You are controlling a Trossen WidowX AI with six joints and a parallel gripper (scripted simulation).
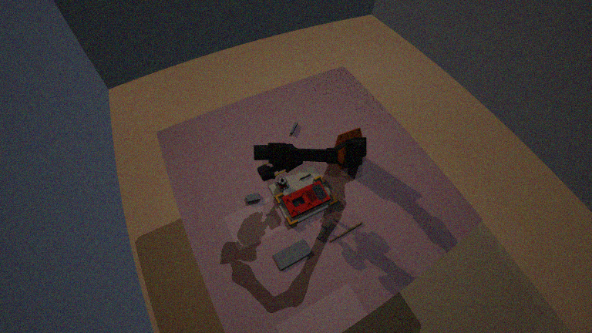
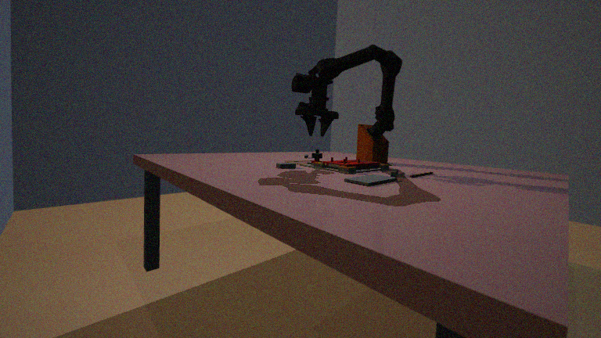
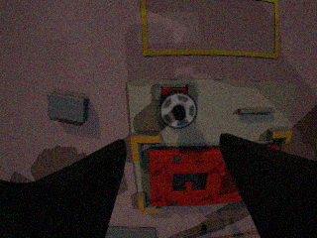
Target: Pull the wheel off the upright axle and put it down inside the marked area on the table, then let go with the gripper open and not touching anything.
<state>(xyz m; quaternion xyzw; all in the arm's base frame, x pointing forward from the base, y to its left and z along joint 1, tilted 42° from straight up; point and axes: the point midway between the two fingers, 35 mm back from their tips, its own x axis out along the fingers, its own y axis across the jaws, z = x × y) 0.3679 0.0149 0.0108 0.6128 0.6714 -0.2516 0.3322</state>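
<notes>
Now: gripper tip 7 cm above the wheel and 1 cm past it. Also, from my gripper tip: grey brick: 14 cm ahead, 11 cm below, 1 cm to the left; then thin stick: 32 cm to the left, 19 cm behind, 11 cm below.
</notes>
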